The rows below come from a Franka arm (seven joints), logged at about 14 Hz.
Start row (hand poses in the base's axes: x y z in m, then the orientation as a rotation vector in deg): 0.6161 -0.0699 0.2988 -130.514 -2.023 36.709
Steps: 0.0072 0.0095 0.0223 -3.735 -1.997 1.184; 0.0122 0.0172 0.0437 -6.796 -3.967 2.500; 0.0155 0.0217 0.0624 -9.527 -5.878 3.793; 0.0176 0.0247 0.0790 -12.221 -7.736 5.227; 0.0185 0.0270 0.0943 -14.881 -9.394 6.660; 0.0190 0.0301 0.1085 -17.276 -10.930 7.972; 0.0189 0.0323 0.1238 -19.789 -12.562 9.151
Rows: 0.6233 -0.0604 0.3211 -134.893 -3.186 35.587; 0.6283 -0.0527 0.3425 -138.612 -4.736 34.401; 0.6316 -0.0482 0.3612 -141.970 -6.370 33.169; 0.6337 -0.0452 0.3778 -145.268 -8.194 32.015; 0.6346 -0.0429 0.3931 -148.455 -9.967 31.049; 0.6351 -0.0398 0.4073 -151.319 -11.646 30.094; 0.6350 -0.0376 0.4226 -154.293 -13.207 28.914
